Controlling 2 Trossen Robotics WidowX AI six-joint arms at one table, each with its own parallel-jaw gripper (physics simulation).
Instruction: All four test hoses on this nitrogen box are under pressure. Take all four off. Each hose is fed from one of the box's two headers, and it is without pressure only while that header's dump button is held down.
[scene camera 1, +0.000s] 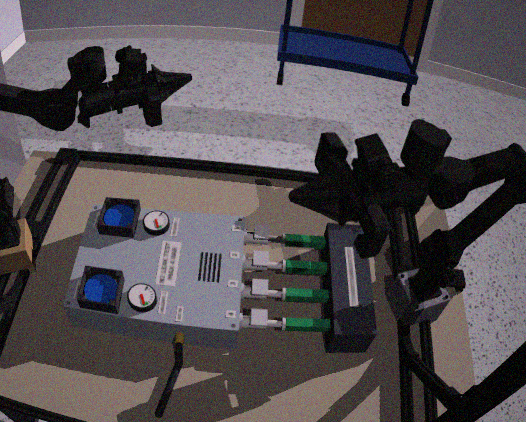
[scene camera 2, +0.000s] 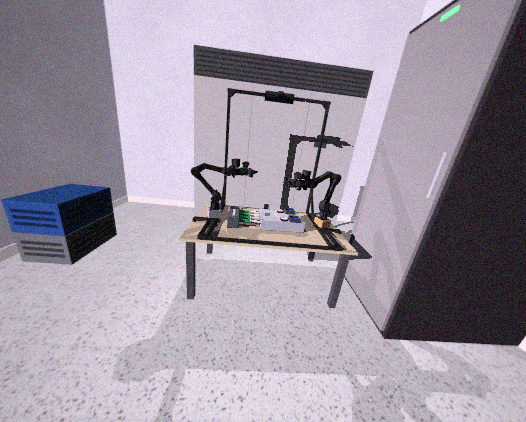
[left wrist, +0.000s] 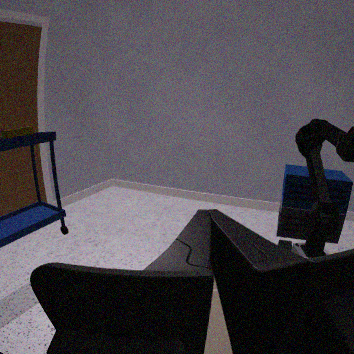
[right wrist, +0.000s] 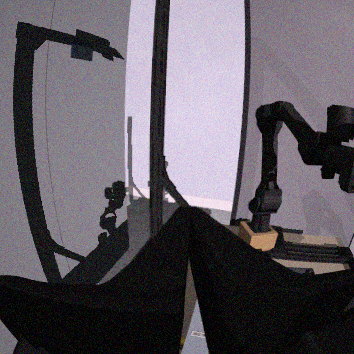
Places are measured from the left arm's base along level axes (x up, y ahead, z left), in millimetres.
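Pixels of known places: left gripper, fingertip midpoint: (scene camera 1: 191, 76) (scene camera 2: 283, 182) (left wrist: 206, 218); right gripper, fingertip midpoint: (scene camera 1: 289, 196) (scene camera 2: 257, 171) (right wrist: 186, 216); left arm's base, origin of the base link: (scene camera 1: 7, 237) (scene camera 2: 323, 218) (right wrist: 258, 226); right arm's base, origin of the base link: (scene camera 1: 424, 286) (scene camera 2: 214, 208) (left wrist: 312, 250).
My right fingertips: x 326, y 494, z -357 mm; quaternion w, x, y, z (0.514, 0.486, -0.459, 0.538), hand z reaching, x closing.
For each thing: its top centre in the pictures, then the offset to it from my right fingertips. "spot": a spot on its surface instead.
- dark block, surface spot: (scene camera 1: 340, 330) spot: dx -330, dy +129, dz -56 mm
- black pipe with a brass end, surface spot: (scene camera 1: 172, 372) spot: dx -397, dy -187, dz -14 mm
The grey nitrogen box (scene camera 1: 192, 310) (scene camera 2: 280, 224) lies on the table, with two blue dump buttons (scene camera 1: 118, 216) (scene camera 1: 101, 290) in square black collars at its left. Beside them are two round gauges (scene camera 1: 163, 221) (scene camera 1: 150, 303). Four green-sleeved hoses (scene camera 1: 304, 242) (scene camera 1: 305, 267) (scene camera 1: 306, 295) (scene camera 1: 306, 325) run between white couplings at the box's right side and a dark block (scene camera 1: 340, 330). My left gripper (scene camera 1: 189, 77) (scene camera 2: 290, 183) (left wrist: 206, 218) is shut and empty, raised beyond the box's back edge. My right gripper (scene camera 1: 294, 196) (scene camera 2: 255, 172) (right wrist: 186, 216) is shut and empty, raised near the back hose. Neither touches a button or hose.
A black frame (scene camera 1: 200, 165) edges the table. A black pipe with a brass end (scene camera 1: 172, 372) lies in front of the box. A blue cart (scene camera 1: 345, 55) (left wrist: 30, 222) stands on the floor behind. A tall cabinet (scene camera 2: 430, 165) stands beside the table.
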